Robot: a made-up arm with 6 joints.
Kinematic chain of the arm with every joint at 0, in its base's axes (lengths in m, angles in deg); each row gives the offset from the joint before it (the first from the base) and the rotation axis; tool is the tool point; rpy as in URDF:
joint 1: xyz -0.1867 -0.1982 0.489 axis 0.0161 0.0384 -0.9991
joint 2: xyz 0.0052 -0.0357 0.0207 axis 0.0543 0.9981 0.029
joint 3: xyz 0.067 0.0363 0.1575 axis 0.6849 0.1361 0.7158
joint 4: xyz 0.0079 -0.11 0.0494 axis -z
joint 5: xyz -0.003 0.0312 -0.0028 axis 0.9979 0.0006 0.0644
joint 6: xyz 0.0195 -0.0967 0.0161 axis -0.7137 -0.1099 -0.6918
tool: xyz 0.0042 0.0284 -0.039 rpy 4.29 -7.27 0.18
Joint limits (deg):
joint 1: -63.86..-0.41
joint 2: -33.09..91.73
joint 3: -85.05..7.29
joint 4: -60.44..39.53
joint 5: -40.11..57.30
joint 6: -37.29..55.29
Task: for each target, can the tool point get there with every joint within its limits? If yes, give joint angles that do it. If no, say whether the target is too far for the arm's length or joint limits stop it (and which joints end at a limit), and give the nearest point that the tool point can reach.
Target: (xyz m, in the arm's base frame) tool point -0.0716 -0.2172 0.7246
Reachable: yes | joints -43.63 14.88 -40.51 26.67 26.80 -28.08
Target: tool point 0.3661 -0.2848 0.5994
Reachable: no: too far | nearest point 0.1560 -0.2517 0.5653 | short by 0.215 m
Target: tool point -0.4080 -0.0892 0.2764
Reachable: no: joint limits stop it (at a limit: joint 1, joint 2, joint 3, joint 5, joint 6) | nearest point -0.0844 -0.1410 0.4088 | short by 0.354 m
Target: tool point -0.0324 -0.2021 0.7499
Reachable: yes | joints -9.05 32.48 -73.33 -27.48 -15.27 -22.02
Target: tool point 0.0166 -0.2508 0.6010
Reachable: yes | joints -19.62 46.06 -38.56 -22.19 39.60 21.02
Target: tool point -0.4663 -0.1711 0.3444
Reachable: no: joint limits stop it (at a limit: joint 1, joint 2, joint 3, joint 4, joint 6) | nearest point -0.3881 -0.2156 0.6770 | short by 0.345 m
